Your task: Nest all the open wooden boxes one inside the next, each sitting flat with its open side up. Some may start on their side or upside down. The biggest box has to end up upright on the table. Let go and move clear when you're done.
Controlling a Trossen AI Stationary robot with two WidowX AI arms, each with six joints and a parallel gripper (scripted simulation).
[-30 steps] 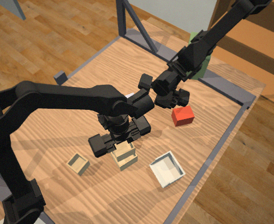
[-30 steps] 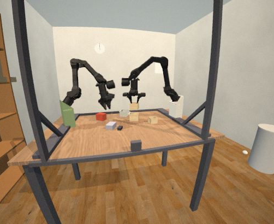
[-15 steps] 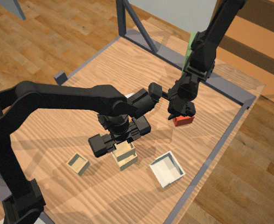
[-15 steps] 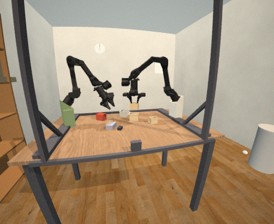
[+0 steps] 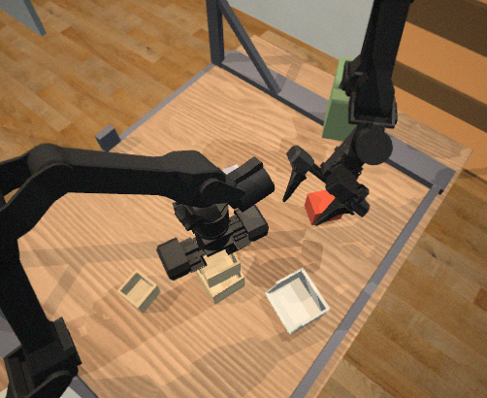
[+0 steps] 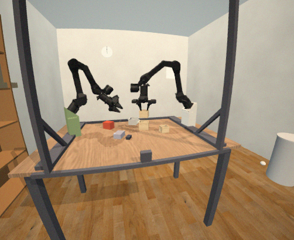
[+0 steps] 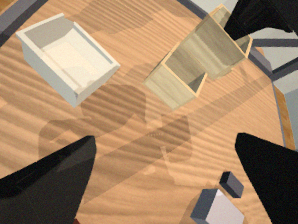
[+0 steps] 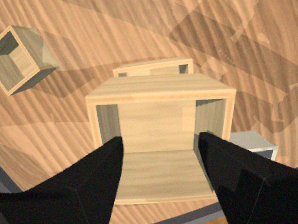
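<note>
The medium tan wooden box lies 6 cm below my right hand. Also, from my right hand: small tan wooden box: 16 cm below, 13 cm to the right, 11 cm behind; white box: 16 cm ahead, 14 cm below, 6 cm to the left; small dark block: 18 cm behind, 16 cm below, 14 cm to the left.
</note>
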